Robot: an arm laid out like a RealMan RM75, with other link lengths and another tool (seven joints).
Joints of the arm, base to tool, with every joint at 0 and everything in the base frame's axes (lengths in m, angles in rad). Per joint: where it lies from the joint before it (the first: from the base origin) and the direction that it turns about. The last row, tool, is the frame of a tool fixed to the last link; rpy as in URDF.
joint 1: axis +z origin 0 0 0.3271
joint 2: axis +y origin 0 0 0
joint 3: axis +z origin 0 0 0.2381
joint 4: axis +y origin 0 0 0
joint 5: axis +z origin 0 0 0.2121
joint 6: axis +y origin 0 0 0
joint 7: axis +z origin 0 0 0.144
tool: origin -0.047 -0.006 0.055 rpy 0.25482 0 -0.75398
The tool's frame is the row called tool.
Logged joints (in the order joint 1, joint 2, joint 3, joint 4, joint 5, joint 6, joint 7), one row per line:
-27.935, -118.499, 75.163, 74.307, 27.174, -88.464, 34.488
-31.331, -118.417, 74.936, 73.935, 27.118, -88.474, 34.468
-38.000, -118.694, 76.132, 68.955, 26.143, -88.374, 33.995
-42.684, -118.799, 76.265, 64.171, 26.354, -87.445, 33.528
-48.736, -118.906, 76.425, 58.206, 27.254, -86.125, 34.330
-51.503, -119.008, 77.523, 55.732, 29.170, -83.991, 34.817
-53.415, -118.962, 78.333, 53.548, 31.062, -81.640, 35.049
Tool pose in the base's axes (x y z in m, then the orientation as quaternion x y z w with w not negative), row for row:
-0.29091, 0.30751, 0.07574, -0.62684, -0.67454, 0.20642, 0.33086
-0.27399, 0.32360, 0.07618, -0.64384, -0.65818, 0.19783, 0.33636
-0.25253, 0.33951, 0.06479, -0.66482, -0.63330, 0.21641, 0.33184
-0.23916, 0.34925, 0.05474, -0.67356, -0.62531, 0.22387, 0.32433
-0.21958, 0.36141, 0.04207, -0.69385, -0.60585, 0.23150, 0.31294
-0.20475, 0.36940, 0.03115, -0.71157, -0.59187, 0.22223, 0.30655
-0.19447, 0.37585, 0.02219, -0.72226, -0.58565, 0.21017, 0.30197
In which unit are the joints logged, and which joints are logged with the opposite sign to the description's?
The joints are logged in degrees. Opposite sign: joint 5.
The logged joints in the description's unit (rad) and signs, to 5 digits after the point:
-0.48756, -2.06820, 1.31184, 1.29690, -0.47428, -1.54399, 0.60193
-0.54683, -2.06677, 1.30788, 1.29041, -0.47330, -1.54416, 0.60158
-0.66323, -2.07160, 1.32875, 1.20349, -0.45628, -1.54242, 0.59332
-0.74498, -2.07343, 1.33108, 1.12000, -0.45996, -1.52620, 0.58517
-0.85060, -2.07530, 1.33387, 1.01589, -0.47567, -1.50316, 0.59917
-0.89890, -2.07708, 1.35303, 0.97271, -0.50911, -1.46592, 0.60767
-0.93227, -2.07628, 1.36717, 0.93459, -0.54213, -1.42489, 0.61172

